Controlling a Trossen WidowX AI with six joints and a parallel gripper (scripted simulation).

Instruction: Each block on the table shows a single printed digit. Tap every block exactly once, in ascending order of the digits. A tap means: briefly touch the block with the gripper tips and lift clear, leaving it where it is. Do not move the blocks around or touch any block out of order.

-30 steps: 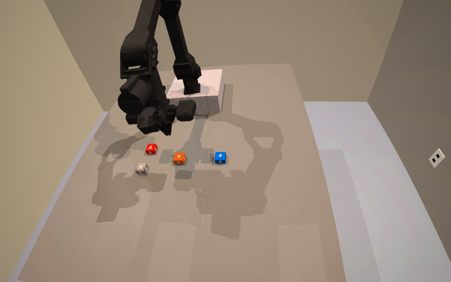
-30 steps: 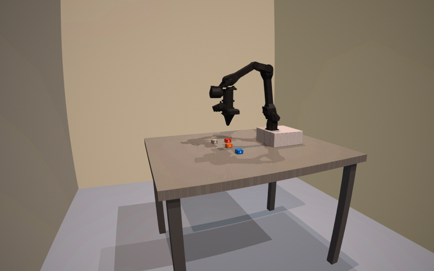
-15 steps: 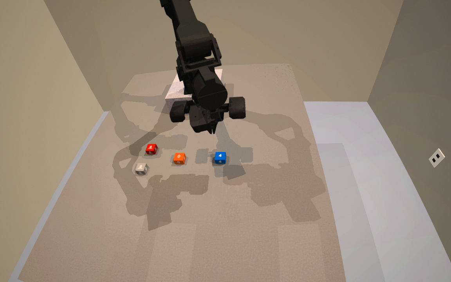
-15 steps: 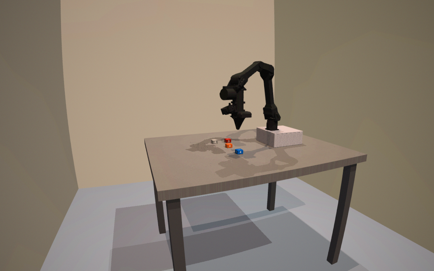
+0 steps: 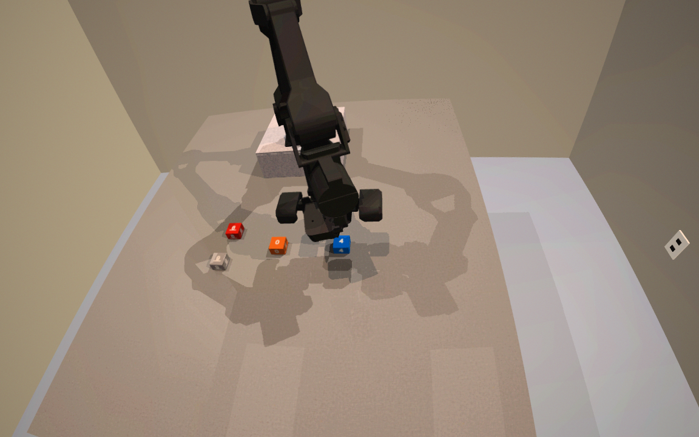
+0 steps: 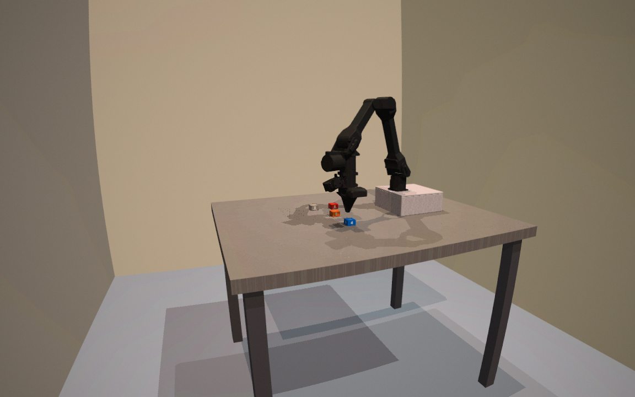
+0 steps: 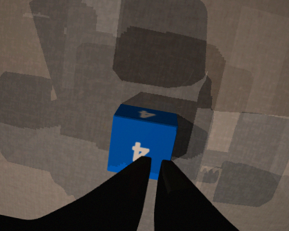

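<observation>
The blue block lies 3 cm below my gripper tip, 1 cm to the left of it and 1 cm behind it. Also, from my gripper tip: red block 24 cm to the right, 8 cm behind, 3 cm below; grey block 26 cm to the right, 3 cm below; orange block 13 cm to the right, 3 cm below, 2 cm behind.
</observation>
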